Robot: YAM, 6 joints.
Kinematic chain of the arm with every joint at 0, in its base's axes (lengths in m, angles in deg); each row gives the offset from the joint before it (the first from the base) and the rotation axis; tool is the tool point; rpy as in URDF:
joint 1: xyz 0 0 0.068 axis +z
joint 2: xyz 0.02 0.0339 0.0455 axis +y
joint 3: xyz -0.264 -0.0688 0 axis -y
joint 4: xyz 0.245 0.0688 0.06 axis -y
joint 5: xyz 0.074 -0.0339 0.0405 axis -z
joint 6: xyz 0.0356 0 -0.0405 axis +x
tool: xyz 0 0 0 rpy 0 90 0
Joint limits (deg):
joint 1: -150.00..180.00
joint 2: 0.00..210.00
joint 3: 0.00..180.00
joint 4: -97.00..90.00
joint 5: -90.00..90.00
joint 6: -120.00..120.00
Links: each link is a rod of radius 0.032 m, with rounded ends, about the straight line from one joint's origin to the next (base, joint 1, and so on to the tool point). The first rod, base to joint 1, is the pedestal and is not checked.
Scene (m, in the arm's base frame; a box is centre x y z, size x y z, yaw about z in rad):
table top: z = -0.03
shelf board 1: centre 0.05 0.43 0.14 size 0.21 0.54 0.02 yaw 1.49
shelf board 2: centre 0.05 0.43 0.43 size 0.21 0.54 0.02 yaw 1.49
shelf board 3: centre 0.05 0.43 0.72 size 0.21 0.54 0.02 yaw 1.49
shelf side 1: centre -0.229 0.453 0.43 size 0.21 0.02 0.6 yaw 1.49
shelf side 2: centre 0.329 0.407 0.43 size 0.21 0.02 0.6 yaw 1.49
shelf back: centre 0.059 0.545 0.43 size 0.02 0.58 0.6 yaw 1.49
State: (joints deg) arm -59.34 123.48 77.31 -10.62 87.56 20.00
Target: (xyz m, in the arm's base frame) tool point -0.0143 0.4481 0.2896
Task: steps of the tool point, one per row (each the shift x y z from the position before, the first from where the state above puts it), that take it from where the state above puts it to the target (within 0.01 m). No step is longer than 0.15 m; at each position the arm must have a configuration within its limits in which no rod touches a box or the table.
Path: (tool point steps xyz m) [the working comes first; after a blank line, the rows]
Joints at the target: 96.37 114.18 93.54 -6.16 85.83 20.00
Straight joint move there: touches shelf side 2.

1: 0.0989 0.0875 0.0268
2: 0.0617 0.1108 0.0248
3: 0.0206 0.1194 0.0223
4: -0.0191 0.1133 0.0199
5: -0.0523 0.0949 0.0174
6: -0.0755 0.0675 0.0148
7: -0.0869 0.0361 0.0121
8: -0.0866 0.0049 0.0094
9: -0.0761 -0.0217 0.0068
10: -0.0026 0.0714 0.0168
11: 0.0056 0.0734 0.0000
12: 0.0144 0.0700 -0.0168

